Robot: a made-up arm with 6 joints.
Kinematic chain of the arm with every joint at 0, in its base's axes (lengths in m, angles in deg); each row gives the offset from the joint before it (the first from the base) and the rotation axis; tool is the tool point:
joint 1: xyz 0 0 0.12 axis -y
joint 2: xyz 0 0.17 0.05 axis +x
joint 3: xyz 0.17 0 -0.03 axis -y
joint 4: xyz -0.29 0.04 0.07 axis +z
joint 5: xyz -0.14 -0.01 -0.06 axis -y
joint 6: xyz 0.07 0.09 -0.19 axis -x
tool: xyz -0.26 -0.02 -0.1
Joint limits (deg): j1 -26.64..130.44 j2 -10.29..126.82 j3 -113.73..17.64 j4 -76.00..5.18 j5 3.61..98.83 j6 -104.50..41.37
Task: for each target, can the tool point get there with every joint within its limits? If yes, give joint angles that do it. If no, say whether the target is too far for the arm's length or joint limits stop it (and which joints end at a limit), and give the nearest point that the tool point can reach.
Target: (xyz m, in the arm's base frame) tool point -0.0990 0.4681 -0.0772
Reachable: yes | joints 79.23 73.46 -10.93 -4.91 49.94 4.95
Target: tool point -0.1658 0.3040 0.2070
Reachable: yes | joints -13.83 80.60 -33.59 -69.01 65.64 10.51
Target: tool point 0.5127 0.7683 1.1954
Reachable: no: too far | nearest point 0.2881 0.4699 0.7242 | short by 0.601 m
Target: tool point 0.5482 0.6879 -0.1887
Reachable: no: joint limits stop it (at a limit: joint 3, joint 4, joint 5) | nearest point 0.3790 0.5454 -0.0934 | short by 0.241 m
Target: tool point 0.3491 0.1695 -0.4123
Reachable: no: joint limits stop it (at a limit: joint 2, joint 3, joint 4, joint 5) | nearest point 0.3047 0.1825 -0.3447 | short by 0.082 m
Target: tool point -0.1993 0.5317 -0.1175
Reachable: yes | joints 90.35 58.07 -14.59 -45.26 19.12 -61.70
